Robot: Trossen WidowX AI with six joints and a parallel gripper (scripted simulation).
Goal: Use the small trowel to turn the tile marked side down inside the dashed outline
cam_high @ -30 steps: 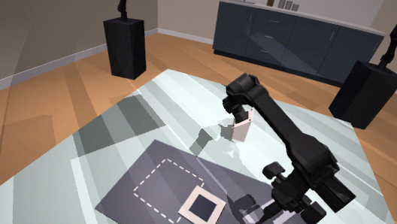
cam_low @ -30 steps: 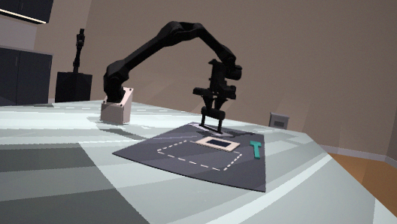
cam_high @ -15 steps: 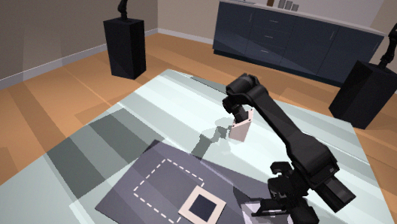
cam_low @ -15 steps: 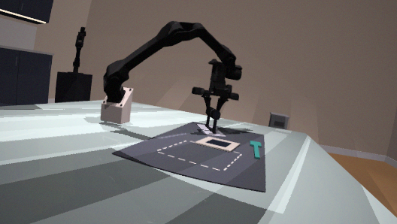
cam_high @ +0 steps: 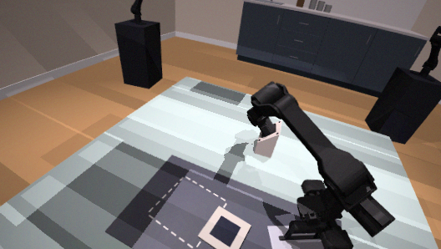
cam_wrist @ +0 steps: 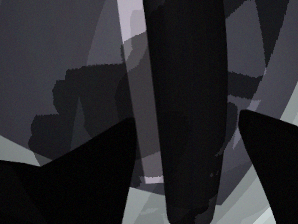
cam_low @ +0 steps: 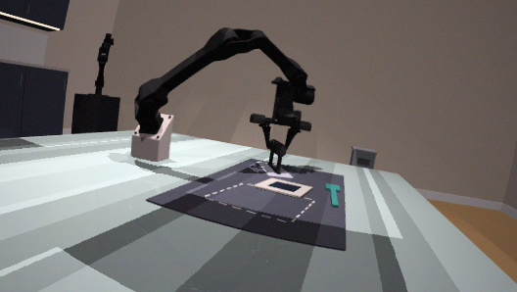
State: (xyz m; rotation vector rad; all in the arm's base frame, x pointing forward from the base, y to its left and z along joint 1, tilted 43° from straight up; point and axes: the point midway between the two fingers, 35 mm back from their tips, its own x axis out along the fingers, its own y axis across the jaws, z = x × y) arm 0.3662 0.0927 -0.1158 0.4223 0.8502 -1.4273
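Now: the trowel 1 cm ahead of my gripper tip, 2 cm to the right of it and 3 cm below it. The rest, counted from my gripper tip: dark mat 3 cm ahead, 21 cm to the right, 8 cm below; teal t-shaped piece 17 cm ahead, 21 cm to the right, 6 cm below; square peach tile 4 cm ahead, 23 cm to the right, 6 cm below.
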